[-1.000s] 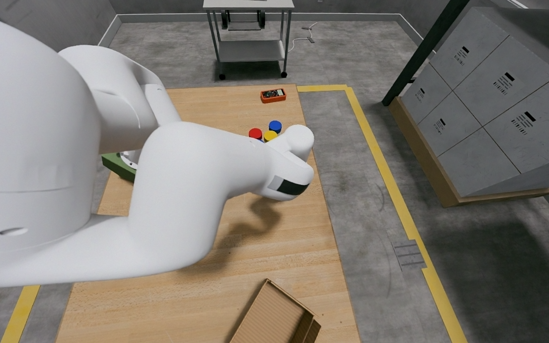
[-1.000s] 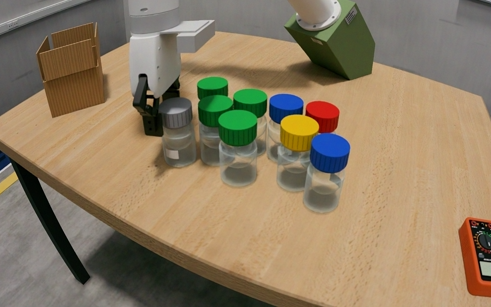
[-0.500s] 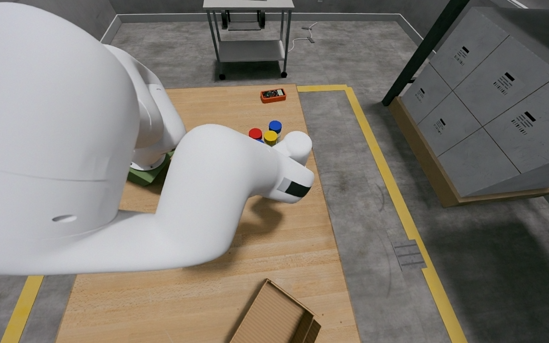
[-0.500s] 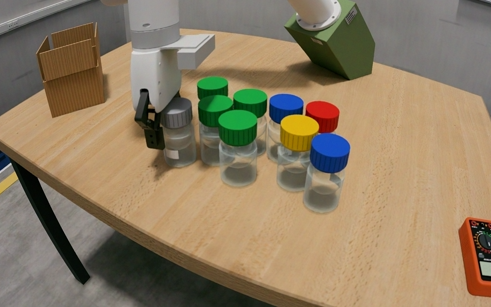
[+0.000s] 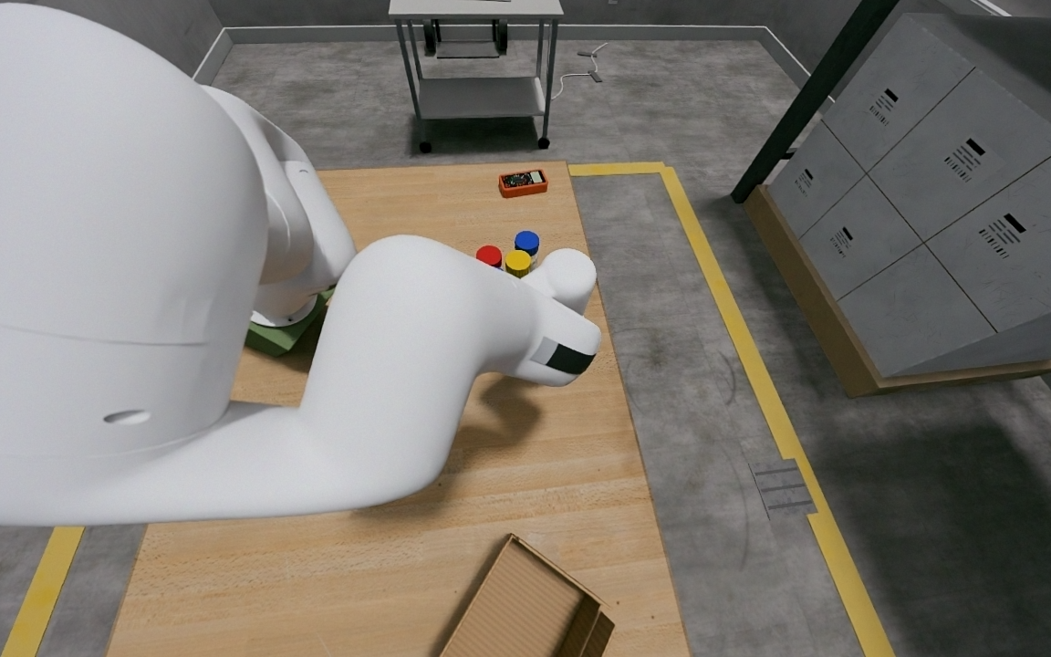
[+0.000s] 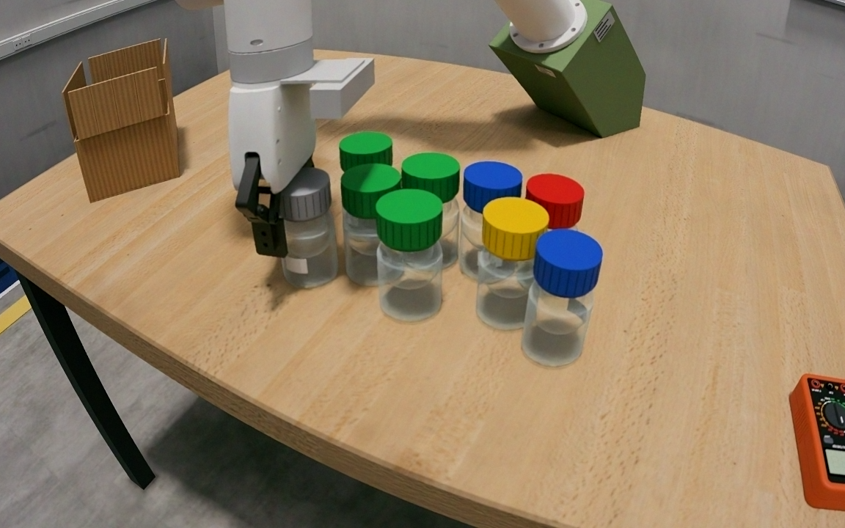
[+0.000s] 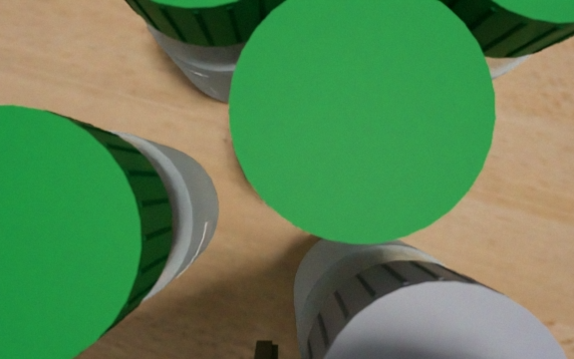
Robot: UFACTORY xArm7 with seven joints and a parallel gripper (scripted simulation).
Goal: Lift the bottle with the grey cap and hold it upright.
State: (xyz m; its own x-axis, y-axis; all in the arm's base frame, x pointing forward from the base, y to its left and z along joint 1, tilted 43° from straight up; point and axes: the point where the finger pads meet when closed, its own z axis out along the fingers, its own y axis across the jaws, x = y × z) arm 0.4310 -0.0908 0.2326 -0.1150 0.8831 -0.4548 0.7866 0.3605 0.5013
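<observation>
Right now the grey-capped bottle is 20 mm to the left of my hand and 10 mm below it. The rest, counted from my hand: orange multimeter 80 mm ahead, 550 mm to the left, 50 mm below; yellow-capped bottle 10 mm behind, 210 mm to the left, 10 mm below; red-capped bottle 70 mm behind, 240 mm to the left, 10 mm below.
</observation>
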